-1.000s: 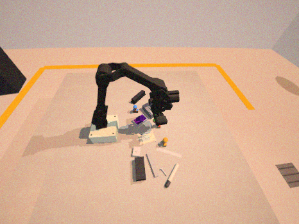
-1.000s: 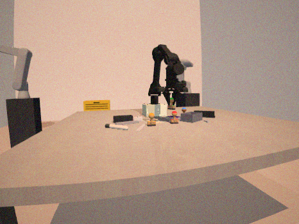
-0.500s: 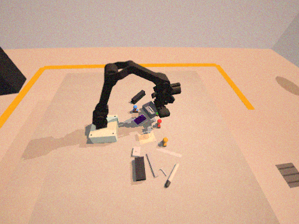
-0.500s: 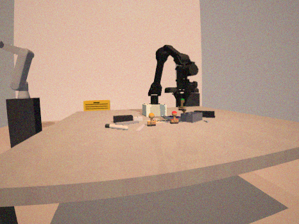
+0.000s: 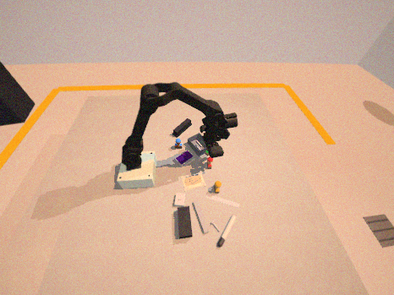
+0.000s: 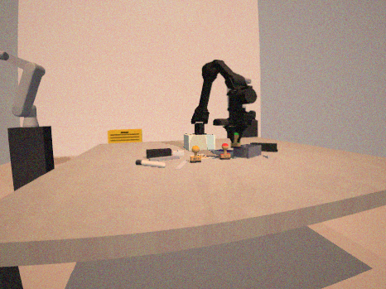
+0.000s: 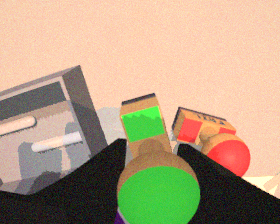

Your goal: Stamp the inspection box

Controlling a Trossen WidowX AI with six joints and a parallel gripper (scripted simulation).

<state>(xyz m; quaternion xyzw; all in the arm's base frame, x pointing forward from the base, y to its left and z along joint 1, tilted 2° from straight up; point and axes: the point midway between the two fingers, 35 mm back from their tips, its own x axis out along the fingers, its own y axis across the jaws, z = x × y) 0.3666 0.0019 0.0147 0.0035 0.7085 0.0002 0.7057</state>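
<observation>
Right now my gripper tip is right at the green-knobbed stamp. Also, from my gripper tip: grey tray 3 cm behind, 8 cm to the left, 5 cm below; then purple ink pad 13 cm behind, 2 cm to the left, 6 cm below; then red-knobbed stamp 1 cm behind, 4 cm to the right, 5 cm below.
</observation>
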